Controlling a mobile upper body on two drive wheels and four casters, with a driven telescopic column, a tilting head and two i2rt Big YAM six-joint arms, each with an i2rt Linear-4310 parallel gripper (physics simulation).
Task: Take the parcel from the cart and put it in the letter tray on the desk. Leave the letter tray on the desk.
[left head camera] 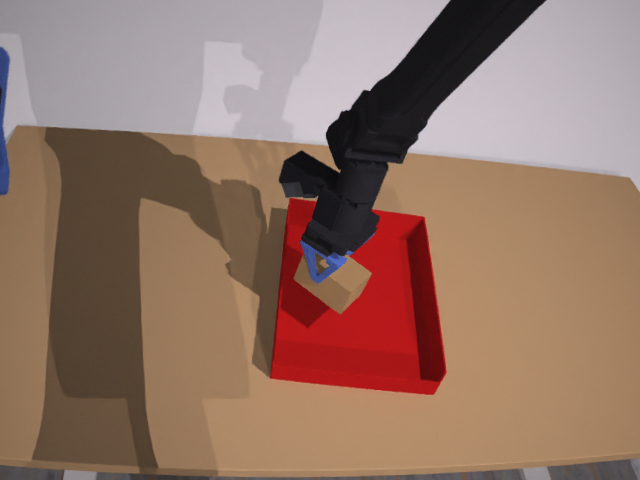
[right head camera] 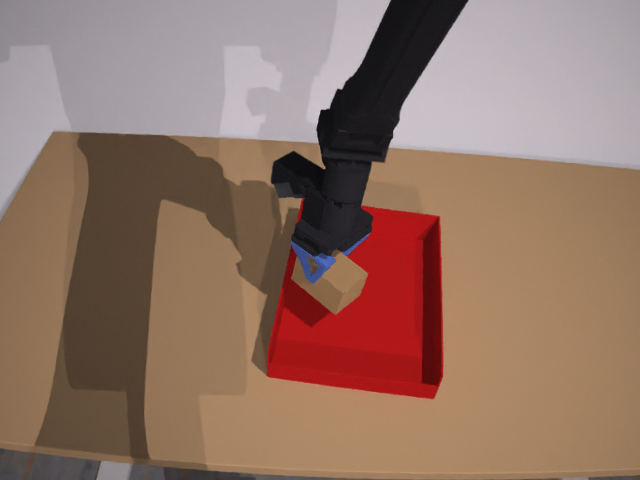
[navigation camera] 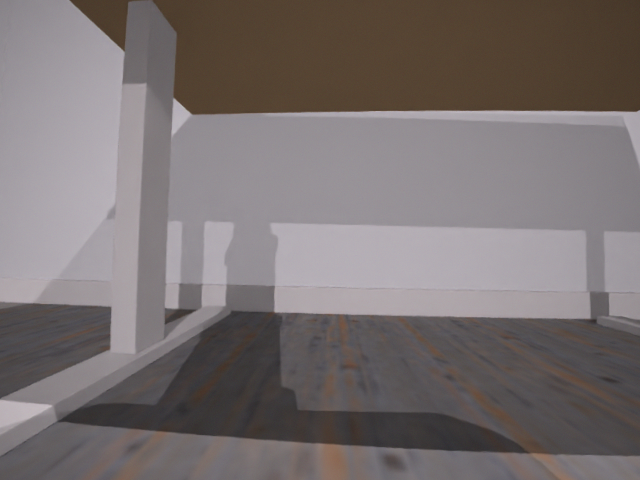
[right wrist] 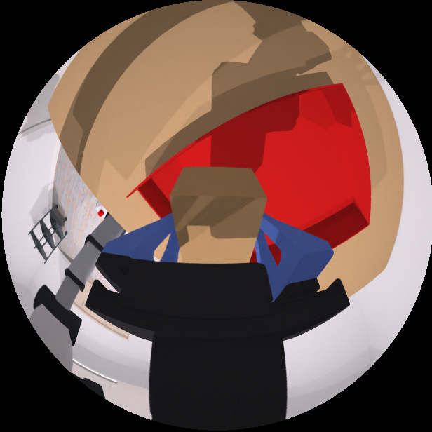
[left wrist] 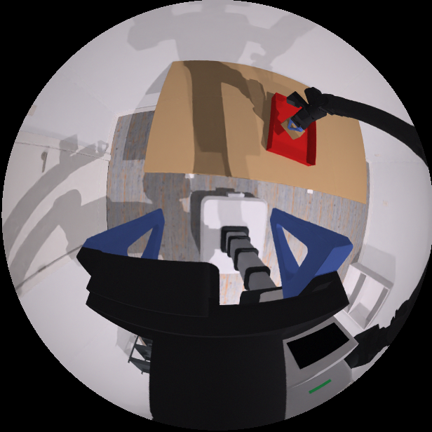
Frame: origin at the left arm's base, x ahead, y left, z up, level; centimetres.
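Where they show: right gripper, fingertip midpoint: (left head camera: 326, 270) (right head camera: 323, 270).
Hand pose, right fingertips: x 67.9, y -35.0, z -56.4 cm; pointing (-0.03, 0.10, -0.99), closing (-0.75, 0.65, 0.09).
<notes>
Each offset is from my right fingertips to the top centre of the thing. "*": to the spot under its first point. Level surfaces: height alone.
The brown box parcel @[dy -0.8, dx -0.8, dz +2.9 cm] (left head camera: 353, 276) (right head camera: 347, 273) (left wrist: 291, 133) (right wrist: 220, 215) is held tilted over the left part of the red letter tray @[dy -7.2, dx +4.1, dz -5.7 cm] (left head camera: 356, 381) (right head camera: 356, 383) (right wrist: 342, 226), with its shadow on the tray floor. My right gripper (left head camera: 329, 267) (right head camera: 324, 266) is shut on the parcel; its blue fingers press opposite sides in the right wrist view. The tray lies on the desk @[dz -12.2 cm] (left head camera: 516, 310) (right head camera: 516, 310) (left wrist: 250, 160). My left gripper (left wrist: 216, 214) is open and empty, away from the desk's front edge; part of its blue finger shows at the left edge of the left head view.
The white wheeled base (left wrist: 212, 207) stands before the desk's front edge. A dark rack (right wrist: 47, 231) stands at the left in the right wrist view. A white open-fronted unit (left wrist: 376, 285) is at lower right in the left wrist view. A desk leg @[* dy +48.5, dx +10.3, dz -54.8 cm] (navigation camera: 129, 206) stands at the left in the navigation view.
</notes>
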